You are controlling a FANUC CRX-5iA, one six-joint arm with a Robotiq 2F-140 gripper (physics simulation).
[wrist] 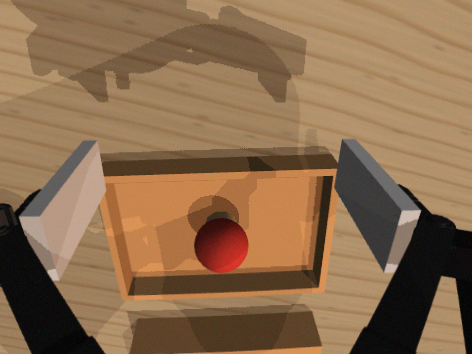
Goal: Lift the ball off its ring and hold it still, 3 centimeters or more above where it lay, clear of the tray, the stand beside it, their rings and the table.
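Frame: origin at the arm's base, x right, y ahead, z up, level; metres.
Seen in the pictures: gripper, fingertip midpoint: [221,165].
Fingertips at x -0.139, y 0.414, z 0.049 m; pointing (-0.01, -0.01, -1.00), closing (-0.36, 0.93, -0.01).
Offsets run from my fingertips to a thing's top centre. "pt": to the spot under its first point. Level surfaces: height alone.
A red ball {dx +0.096, dy +0.037, dz -0.040 m} [221,245] sits on a small ring {pt dx +0.076, dy +0.029, dz -0.070 m} [220,216] inside an orange walled tray {pt dx +0.035, dy +0.016, dz -0.067 m} [224,173], near the tray's middle. Most of the ring is hidden behind the ball. My gripper [221,165] is wide open, with one pale pad on the left and one dark grey pad on the right. The pads stand over the tray's left and right ends in this view, with the ball between them sideways and touching neither. Part of the stand [225,331] shows at the bottom edge; its ring does not show.
The wooden table {dz -0.095 m} [390,75] lies around the tray. Shadows of the arm and gripper fall across the table above the tray and inside it. A narrow strip of table separates the tray's lower wall from the stand.
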